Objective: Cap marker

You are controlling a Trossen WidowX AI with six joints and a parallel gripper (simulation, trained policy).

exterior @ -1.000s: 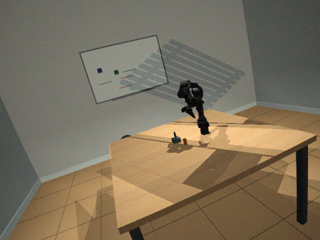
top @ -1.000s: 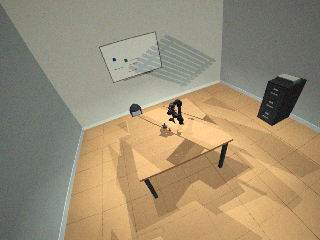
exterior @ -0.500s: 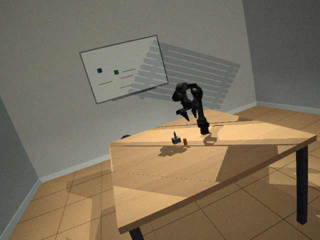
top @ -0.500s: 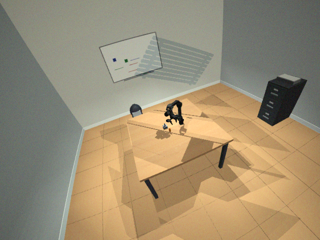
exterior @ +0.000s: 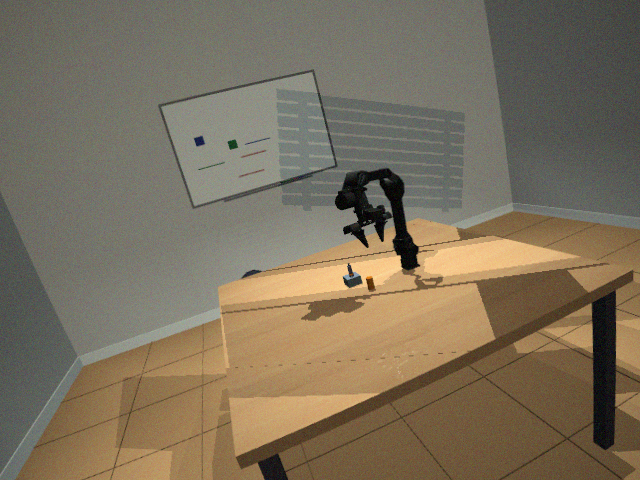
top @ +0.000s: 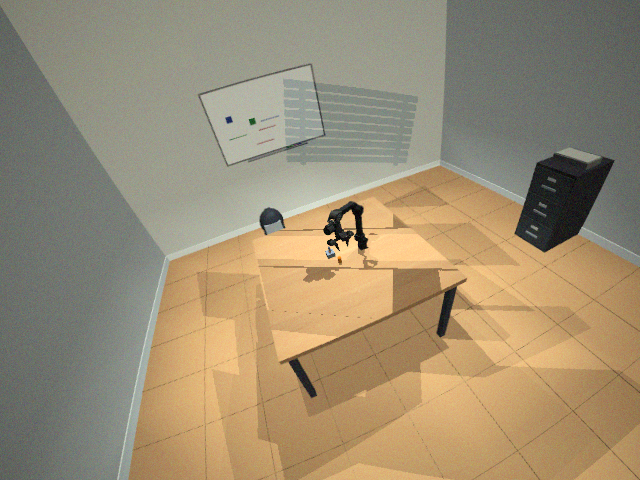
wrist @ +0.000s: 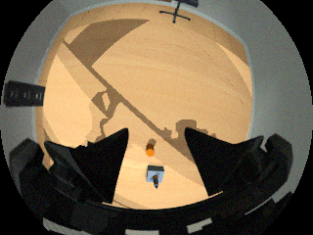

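Right now my gripper tip is 10 mm short of the orange cap, 110 mm to the left of it and 190 mm above it. Also, from my gripper tip: holder block 50 mm ahead, 220 mm to the right, 190 mm below.
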